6 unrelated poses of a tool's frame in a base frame.
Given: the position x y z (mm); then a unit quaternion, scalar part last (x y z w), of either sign.
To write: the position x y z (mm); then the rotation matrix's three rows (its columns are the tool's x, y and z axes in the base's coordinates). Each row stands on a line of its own. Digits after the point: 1 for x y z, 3 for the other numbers.
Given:
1: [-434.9 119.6 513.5 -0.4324 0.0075 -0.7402 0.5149]
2: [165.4 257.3 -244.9 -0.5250 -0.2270 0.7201 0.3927]
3: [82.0 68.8 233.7 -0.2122 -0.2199 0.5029 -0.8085]
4: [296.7 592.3 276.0 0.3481 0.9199 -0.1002 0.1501]
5: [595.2 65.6 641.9 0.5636 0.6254 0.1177 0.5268]
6: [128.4 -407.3 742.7 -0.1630 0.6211 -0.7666 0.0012]
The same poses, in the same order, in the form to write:
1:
-434.9 119.6 513.5
-0.096 0.756 0.648
-0.769 -0.470 0.434
0.632 -0.456 0.626

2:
165.4 257.3 -244.9
-0.140 -0.327 -0.934
0.804 -0.588 0.085
-0.578 -0.739 0.346

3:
82.0 68.8 233.7
0.397 0.907 0.142
-0.720 0.404 -0.564
-0.569 0.122 0.813

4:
296.7 592.3 276.0
-0.713 0.671 0.206
0.610 0.738 -0.289
-0.346 -0.080 -0.935

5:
595.2 65.6 641.9
0.190 0.581 0.791
0.829 0.337 -0.447
-0.526 0.741 -0.417

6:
128.4 -407.3 742.7
-0.947 -0.201 0.251
-0.204 -0.228 -0.952
0.248 -0.953 0.175

